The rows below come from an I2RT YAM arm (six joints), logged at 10 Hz.
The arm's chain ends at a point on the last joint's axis. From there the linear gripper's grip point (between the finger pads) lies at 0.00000 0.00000 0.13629 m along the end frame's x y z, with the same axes.
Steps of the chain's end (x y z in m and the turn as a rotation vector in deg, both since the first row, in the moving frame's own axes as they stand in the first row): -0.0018, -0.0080, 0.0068, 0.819, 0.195, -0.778; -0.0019, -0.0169, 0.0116, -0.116, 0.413, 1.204; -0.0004, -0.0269, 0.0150, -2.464, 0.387, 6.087; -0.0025, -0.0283, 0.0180, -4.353, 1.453, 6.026; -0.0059, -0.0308, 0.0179, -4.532, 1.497, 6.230; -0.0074, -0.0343, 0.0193, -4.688, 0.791, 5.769; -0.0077, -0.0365, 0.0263, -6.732, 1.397, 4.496; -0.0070, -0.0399, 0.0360, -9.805, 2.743, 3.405
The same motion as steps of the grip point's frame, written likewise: -0.0013, -0.0100, 0.0068, 0.819, 0.195, -0.778; -0.0009, -0.0166, 0.0116, -0.116, 0.413, 1.204; 0.0002, -0.0210, 0.0149, -2.464, 0.387, 6.087; 0.0004, -0.0178, 0.0176, -4.353, 1.453, 6.026; -0.0029, -0.0199, 0.0174, -4.532, 1.497, 6.230; -0.0061, -0.0231, 0.0188, -4.688, 0.791, 5.769; -0.0050, -0.0204, 0.0253, -6.732, 1.397, 4.496; -0.0012, -0.0165, 0.0339, -9.805, 2.743, 3.405
